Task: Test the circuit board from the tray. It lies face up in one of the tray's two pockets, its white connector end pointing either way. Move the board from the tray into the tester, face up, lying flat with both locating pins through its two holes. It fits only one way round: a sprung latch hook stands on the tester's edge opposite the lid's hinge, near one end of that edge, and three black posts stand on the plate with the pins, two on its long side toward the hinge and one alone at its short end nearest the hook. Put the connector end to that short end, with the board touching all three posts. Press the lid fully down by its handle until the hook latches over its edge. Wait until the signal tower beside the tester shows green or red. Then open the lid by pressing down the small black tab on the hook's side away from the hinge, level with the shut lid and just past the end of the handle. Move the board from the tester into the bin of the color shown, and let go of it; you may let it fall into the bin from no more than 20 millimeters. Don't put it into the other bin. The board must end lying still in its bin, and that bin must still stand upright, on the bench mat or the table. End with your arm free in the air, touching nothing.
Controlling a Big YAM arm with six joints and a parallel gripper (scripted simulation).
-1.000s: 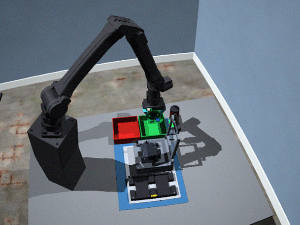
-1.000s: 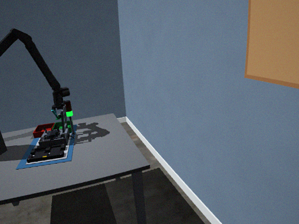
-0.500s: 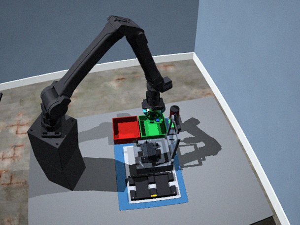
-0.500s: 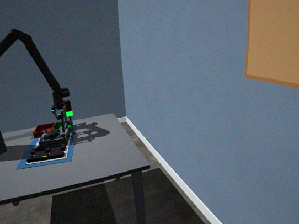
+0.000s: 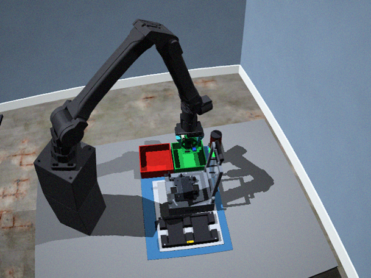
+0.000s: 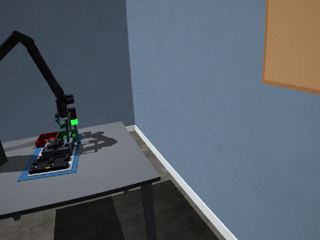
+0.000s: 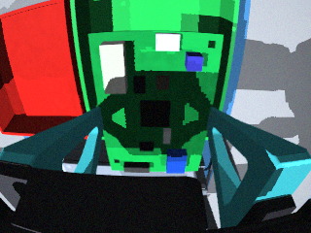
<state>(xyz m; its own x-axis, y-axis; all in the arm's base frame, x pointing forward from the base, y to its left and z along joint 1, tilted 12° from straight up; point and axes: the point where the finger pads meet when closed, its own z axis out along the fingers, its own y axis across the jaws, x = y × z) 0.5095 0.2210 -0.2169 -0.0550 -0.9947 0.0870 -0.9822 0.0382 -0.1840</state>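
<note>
The green circuit board is right at my hand. From my hand the other things lie so: red bin 150 mm behind, 10 mm to the left, 100 mm below; then black latch hook 120 mm behind, 140 mm to the right, 30 mm below; then green bin 100 mm below.
</note>
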